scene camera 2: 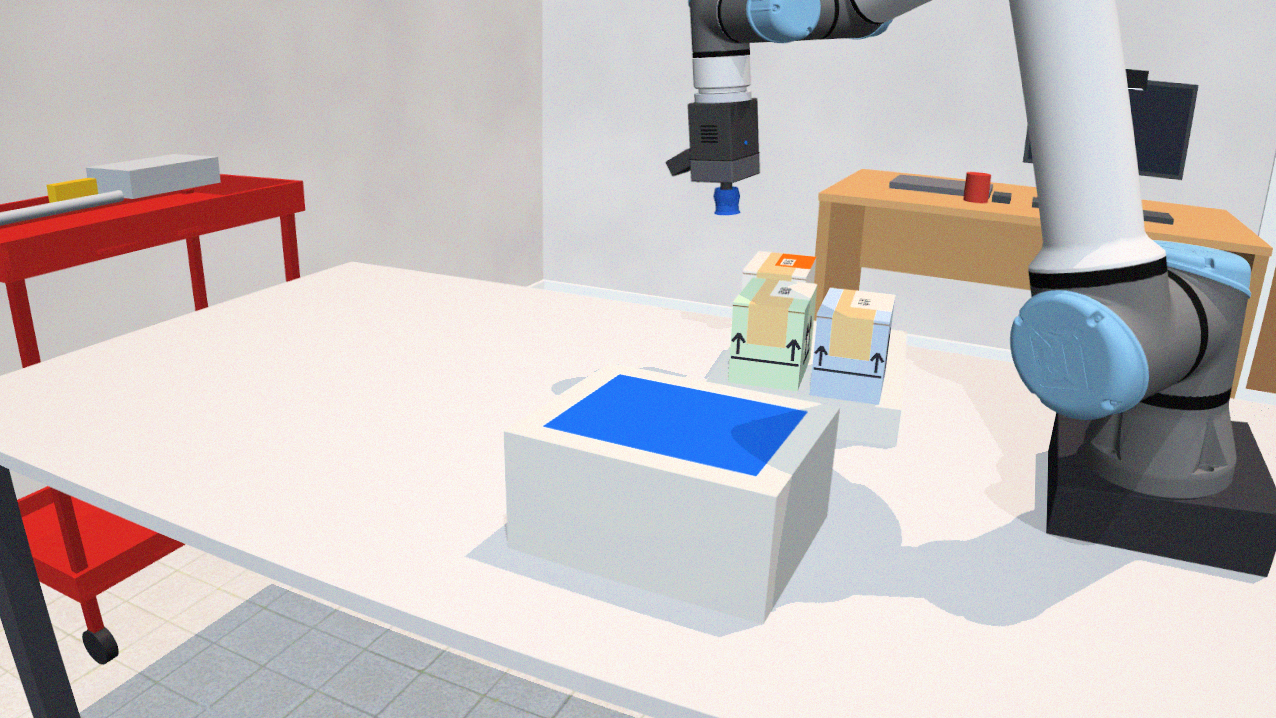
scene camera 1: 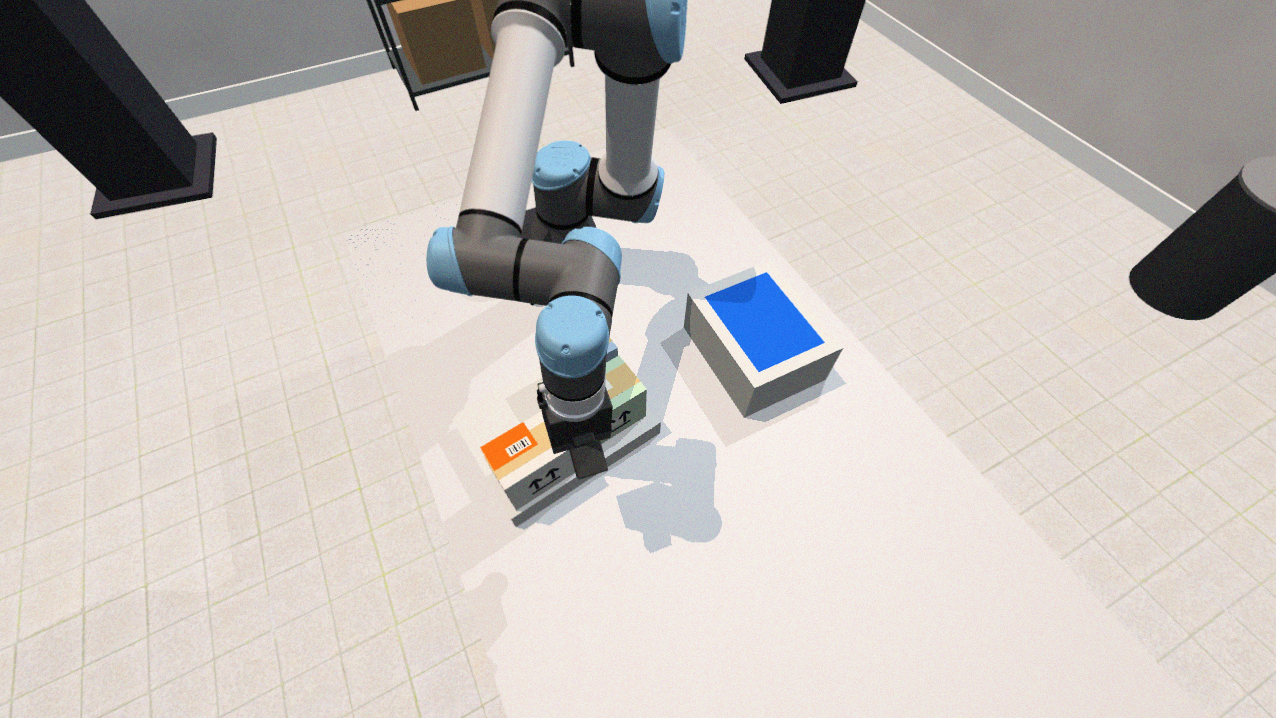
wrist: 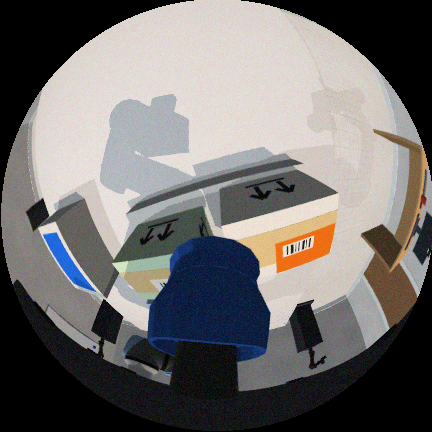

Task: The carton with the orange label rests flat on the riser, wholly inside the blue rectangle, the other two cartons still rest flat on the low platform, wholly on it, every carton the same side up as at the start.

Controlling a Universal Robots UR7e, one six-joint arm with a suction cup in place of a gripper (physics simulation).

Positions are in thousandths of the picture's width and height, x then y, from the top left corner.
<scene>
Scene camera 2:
low platform: 689, 591
riser: 556, 689
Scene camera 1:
low platform: 382, 584
riser: 598, 477
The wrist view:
suction cup: 490, 684
riser: 163, 543
</scene>
